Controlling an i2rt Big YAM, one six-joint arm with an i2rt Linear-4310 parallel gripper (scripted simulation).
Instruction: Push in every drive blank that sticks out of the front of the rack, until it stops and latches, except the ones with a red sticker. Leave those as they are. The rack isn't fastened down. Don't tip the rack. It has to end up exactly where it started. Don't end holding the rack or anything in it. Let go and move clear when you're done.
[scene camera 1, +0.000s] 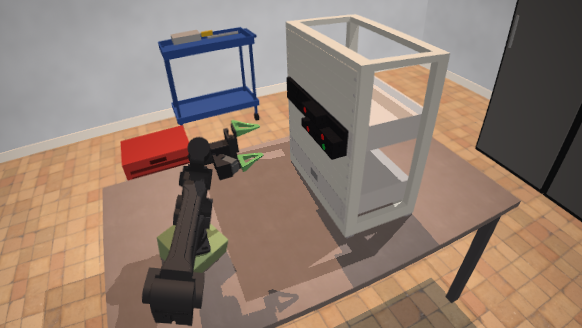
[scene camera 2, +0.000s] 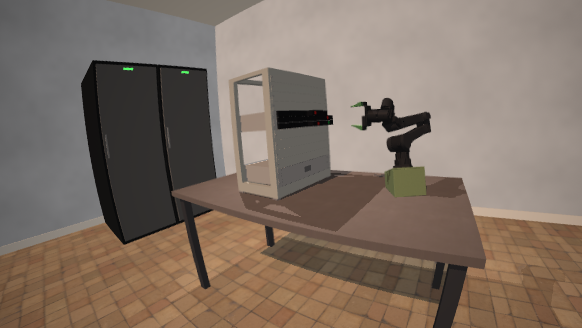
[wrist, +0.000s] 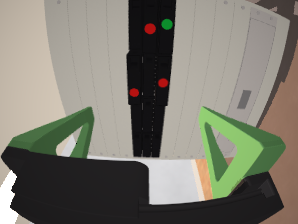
Labels:
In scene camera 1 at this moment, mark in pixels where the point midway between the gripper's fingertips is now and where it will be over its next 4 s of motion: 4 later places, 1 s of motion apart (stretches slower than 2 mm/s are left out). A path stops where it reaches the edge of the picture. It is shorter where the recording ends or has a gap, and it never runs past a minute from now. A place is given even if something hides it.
My gripper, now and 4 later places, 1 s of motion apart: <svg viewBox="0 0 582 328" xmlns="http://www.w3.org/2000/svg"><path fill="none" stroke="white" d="M261 140L292 121L302 133L302 151L320 146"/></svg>

